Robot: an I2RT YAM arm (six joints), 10 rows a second.
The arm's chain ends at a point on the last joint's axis. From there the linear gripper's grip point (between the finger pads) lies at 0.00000 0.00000 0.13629 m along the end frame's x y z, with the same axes.
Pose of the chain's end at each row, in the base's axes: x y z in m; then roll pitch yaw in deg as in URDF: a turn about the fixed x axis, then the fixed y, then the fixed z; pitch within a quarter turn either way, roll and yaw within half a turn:
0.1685 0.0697 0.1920 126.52 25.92 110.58
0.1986 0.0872 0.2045 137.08 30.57 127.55
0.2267 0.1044 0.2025 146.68 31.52 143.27
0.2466 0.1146 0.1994 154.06 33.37 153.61
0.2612 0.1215 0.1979 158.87 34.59 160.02
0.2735 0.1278 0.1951 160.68 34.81 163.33
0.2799 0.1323 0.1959 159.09 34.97 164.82
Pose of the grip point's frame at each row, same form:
0.2835 0.0750 0.1191 126.52 25.92 110.58
0.3031 0.1035 0.1186 137.08 30.57 127.55
0.3192 0.1288 0.1054 146.68 31.52 143.27
0.3335 0.1380 0.0970 154.06 33.37 153.61
0.3458 0.1430 0.0932 158.87 34.59 160.02
0.3568 0.1499 0.0895 160.68 34.81 163.33
0.3631 0.1601 0.0916 159.09 34.97 164.82

